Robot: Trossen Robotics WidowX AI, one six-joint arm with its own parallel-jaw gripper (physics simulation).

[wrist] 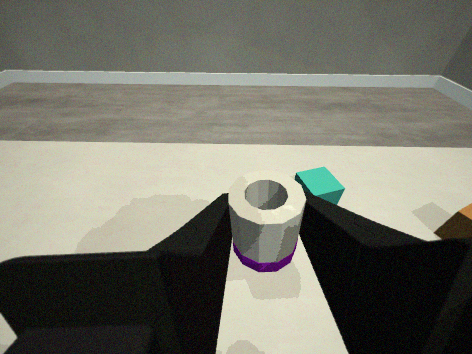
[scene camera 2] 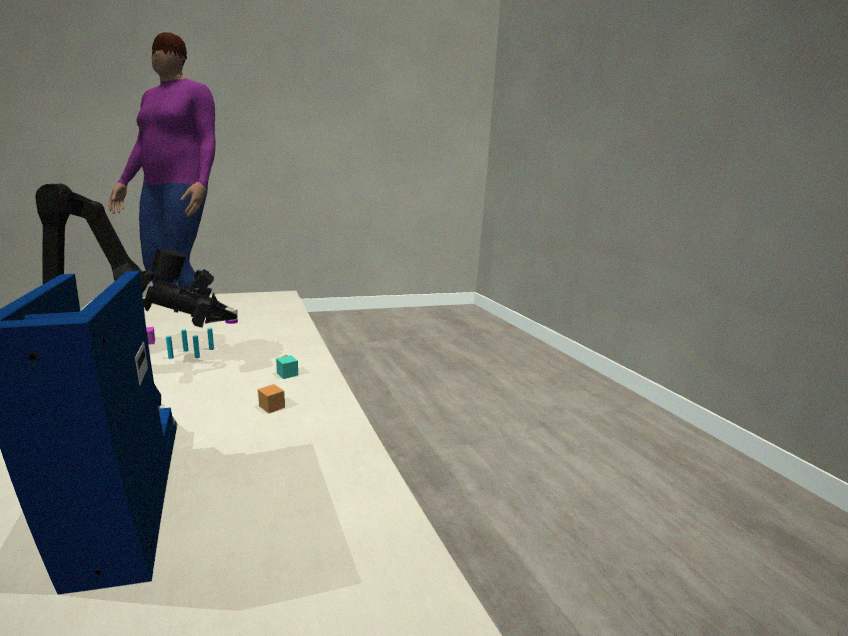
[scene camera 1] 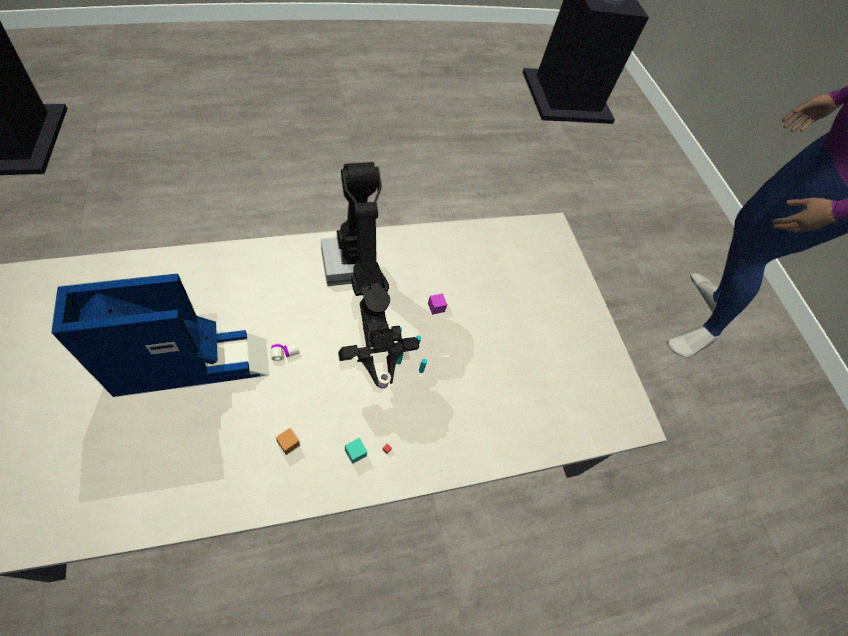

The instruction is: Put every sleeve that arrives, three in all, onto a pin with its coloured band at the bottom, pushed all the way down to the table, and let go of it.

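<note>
My gripper point(scene camera 1: 384, 381) point(scene camera 2: 232, 314) point(wrist: 261, 200) is shut on a white-grey sleeve point(scene camera 1: 383, 377) point(scene camera 2: 231, 317) point(wrist: 266, 232). The sleeve is about upright above the table, its purple band at the lower end. Several thin teal pins stand on the table, among them one pin point(scene camera 1: 423, 365) right of the gripper in scene camera 1 and another pin point(scene camera 2: 210, 338) below and left of the gripper in scene camera 2. Part of the pin group is hidden by the arm in scene camera 1. Two more white sleeves with purple bands, one sleeve point(scene camera 1: 276, 353) and another sleeve point(scene camera 1: 293, 351), lie close together near the chute's end.
A blue dispenser point(scene camera 1: 136, 355) point(scene camera 2: 54, 438) stands at the left. A magenta cube point(scene camera 1: 437, 303) point(scene camera 2: 150, 335), an orange cube point(scene camera 1: 287, 440) point(scene camera 2: 271, 398), a teal cube point(scene camera 1: 355, 449) point(scene camera 2: 287, 366) point(wrist: 321, 183) and a small red cube point(scene camera 1: 387, 448) lie on the table. A person point(scene camera 2: 174, 136) stands beyond the table.
</note>
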